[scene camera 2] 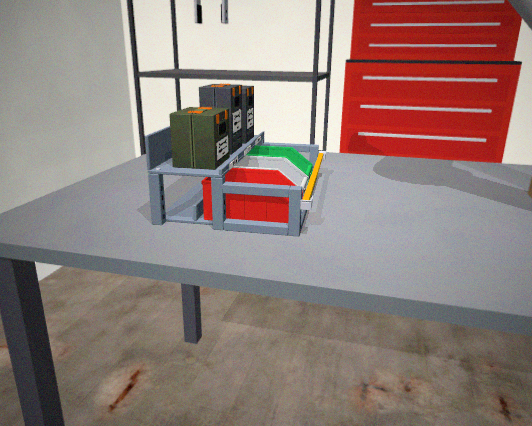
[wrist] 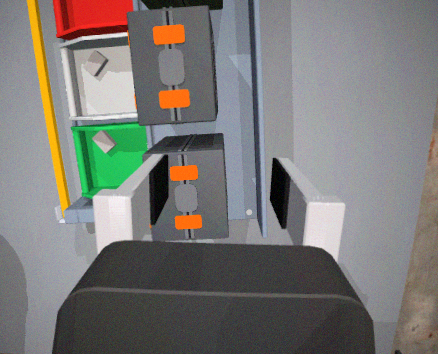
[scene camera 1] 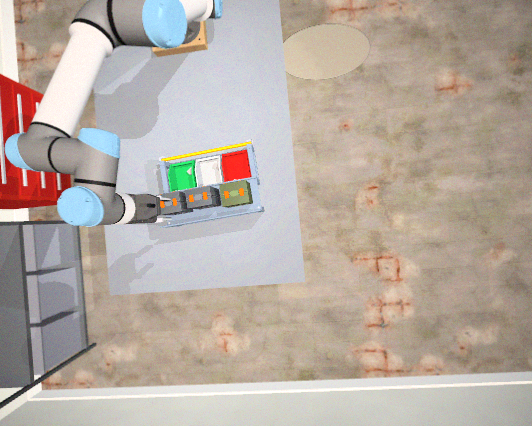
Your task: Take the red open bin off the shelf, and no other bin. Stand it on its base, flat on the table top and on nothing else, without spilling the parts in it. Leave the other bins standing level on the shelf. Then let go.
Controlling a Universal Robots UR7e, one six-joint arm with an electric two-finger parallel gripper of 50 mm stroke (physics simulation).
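Frame: origin at the arm's base, x back, y right, z up, level; millimetres.
Seen in the pictures: gripper, fingertip midpoint: point(scene camera 2: 211, 23) point(wrist: 219, 177) point(scene camera 1: 167, 209).
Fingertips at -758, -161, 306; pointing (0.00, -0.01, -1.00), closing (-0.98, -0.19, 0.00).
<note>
Offsets run from my fingertips to a thing's top centre, as dx, dy, dz. Level surfaces: height alone.
The red open bin {+174, -138, -269} point(scene camera 1: 236, 166) point(scene camera 2: 257, 207) point(wrist: 95, 17) sits in the lower level of the blue-grey shelf point(scene camera 2: 295, 212) point(wrist: 257, 100), at the end nearest scene camera 2. Its contents cannot be made out. The white bin {+143, -31, -269} point(scene camera 1: 208, 172) point(wrist: 107, 97) is beside it, and the green bin {+112, +77, -269} point(scene camera 1: 180, 176) point(scene camera 2: 280, 151) point(wrist: 107, 167) is at the other end; each holds a light block in the wrist view. My gripper point(scene camera 1: 166, 210) point(scene camera 2: 212, 14) point(wrist: 219, 177) is open and empty, pointing down high above the green-bin end of the shelf, over its raised rear level.
An olive case {+79, -166, -151} point(scene camera 1: 236, 194) point(scene camera 2: 200, 140) and two grey cases {+51, -51, -116} point(scene camera 1: 201, 198) point(wrist: 150, 75) stand on the raised rear level. The olive case is behind the red bin. A yellow strip {+242, -2, -285} point(scene camera 1: 207, 151) point(scene camera 2: 314, 177) point(wrist: 47, 105) runs along the shelf's front. The shelf stands on the grey table {dz -350} point(scene camera 1: 210, 260) point(scene camera 2: 400, 240).
</note>
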